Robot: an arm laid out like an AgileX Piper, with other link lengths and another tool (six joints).
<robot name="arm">
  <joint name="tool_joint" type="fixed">
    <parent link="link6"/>
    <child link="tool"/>
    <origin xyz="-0.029 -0.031 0.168" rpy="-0.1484 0 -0.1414"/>
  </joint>
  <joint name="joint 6" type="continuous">
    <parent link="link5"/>
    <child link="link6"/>
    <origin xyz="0 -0.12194 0" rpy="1.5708 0 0"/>
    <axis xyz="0 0 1"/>
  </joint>
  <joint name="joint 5" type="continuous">
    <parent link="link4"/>
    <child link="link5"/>
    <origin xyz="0 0 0" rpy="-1.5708 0 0"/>
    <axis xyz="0 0 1"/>
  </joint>
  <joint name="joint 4" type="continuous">
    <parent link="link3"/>
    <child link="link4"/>
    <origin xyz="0.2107 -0.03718 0" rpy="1.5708 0 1.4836"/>
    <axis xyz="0 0 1"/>
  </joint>
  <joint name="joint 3" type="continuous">
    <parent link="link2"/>
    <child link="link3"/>
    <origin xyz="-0.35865 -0.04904 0" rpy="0 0 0"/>
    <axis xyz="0 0 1"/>
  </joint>
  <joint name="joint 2" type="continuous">
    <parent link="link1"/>
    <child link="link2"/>
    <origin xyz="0 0 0" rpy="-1.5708 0 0"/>
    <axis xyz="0 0 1"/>
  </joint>
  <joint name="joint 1" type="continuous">
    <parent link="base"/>
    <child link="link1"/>
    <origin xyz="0 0 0.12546" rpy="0 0 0"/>
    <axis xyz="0 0 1"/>
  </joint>
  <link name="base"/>
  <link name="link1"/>
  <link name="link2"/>
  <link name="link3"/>
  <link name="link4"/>
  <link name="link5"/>
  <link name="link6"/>
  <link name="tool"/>
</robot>
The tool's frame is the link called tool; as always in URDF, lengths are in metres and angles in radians. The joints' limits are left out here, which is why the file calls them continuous.
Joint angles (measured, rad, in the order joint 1, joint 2, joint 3, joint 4, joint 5, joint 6), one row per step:
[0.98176 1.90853 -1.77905 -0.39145 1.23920 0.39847]
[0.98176 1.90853 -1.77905 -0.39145 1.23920 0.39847]
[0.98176 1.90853 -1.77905 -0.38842 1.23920 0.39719]
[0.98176 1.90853 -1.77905 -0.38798 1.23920 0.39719]
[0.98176 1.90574 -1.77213 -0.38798 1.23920 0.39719]
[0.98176 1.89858 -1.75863 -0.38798 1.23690 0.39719]
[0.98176 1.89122 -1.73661 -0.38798 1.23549 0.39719]
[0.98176 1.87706 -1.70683 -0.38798 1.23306 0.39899]
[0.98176 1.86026 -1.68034 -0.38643 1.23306 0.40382]
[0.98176 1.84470 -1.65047 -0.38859 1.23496 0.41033]
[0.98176 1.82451 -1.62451 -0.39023 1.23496 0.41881]
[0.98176 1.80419 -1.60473 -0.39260 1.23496 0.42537]
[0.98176 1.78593 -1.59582 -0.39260 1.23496 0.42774]
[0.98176 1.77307 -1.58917 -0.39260 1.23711 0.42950]
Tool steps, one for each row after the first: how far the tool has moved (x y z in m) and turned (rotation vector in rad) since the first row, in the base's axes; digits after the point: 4 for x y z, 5 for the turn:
[0.0000 0.0000 0.0000 0.00000 0.00000 0.00000]
[-0.0006 0.0004 -0.0004 0.00109 0.00247 0.00101]
[-0.0007 0.0005 -0.0005 0.00134 0.00283 0.00099]
[-0.0017 -0.0010 -0.0013 -0.00209 0.00513 0.00098]
[-0.0035 -0.0036 -0.0019 -0.00557 0.00750 0.00185]
[-0.0066 -0.0081 -0.0051 -0.01665 0.01496 0.00236]
[-0.0110 -0.0145 -0.0075 -0.02692 0.02250 0.00165]
[-0.0157 -0.0211 -0.0081 -0.03195 0.02929 -0.00280]
[-0.0203 -0.0293 -0.0100 -0.04366 0.03648 -0.00923]
[-0.0246 -0.0366 -0.0086 -0.04562 0.03843 -0.01672]
[-0.0279 -0.0427 -0.0054 -0.04355 0.03625 -0.02240]
[-0.0300 -0.0461 -0.0003 -0.03466 0.03119 -0.02449]
[-0.0319 -0.0491 0.0029 -0.03036 0.02887 -0.02687]

